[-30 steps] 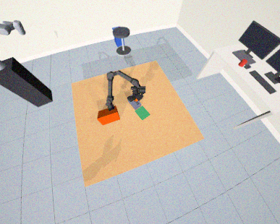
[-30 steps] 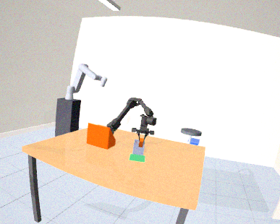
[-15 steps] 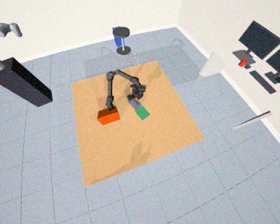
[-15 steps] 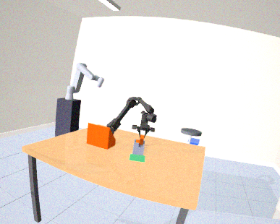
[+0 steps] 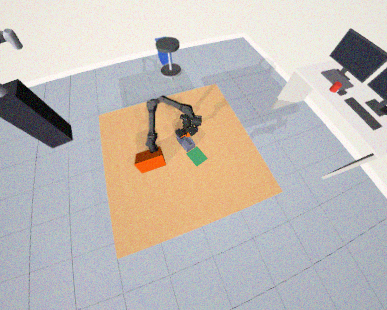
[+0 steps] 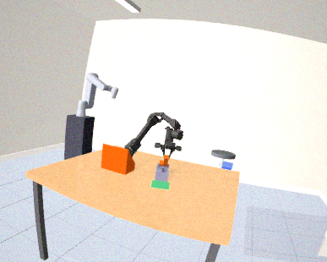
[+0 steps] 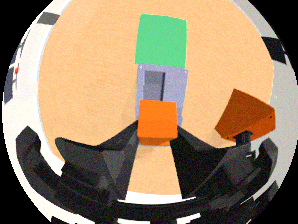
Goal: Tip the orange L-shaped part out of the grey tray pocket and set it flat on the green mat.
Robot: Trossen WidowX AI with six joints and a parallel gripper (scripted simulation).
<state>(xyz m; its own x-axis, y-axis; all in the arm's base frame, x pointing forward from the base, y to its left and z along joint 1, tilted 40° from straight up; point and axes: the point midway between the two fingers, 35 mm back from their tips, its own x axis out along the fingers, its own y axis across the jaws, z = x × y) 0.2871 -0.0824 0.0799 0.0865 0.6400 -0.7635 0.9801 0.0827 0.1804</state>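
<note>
Right now my gripper tip is 10 mm short of the green mat, 150 mm to the left of it and 160 mm above it. Round my gripper tip: orange l-shaped part (20 mm behind, 30 mm to the left, 30 mm below).
</note>
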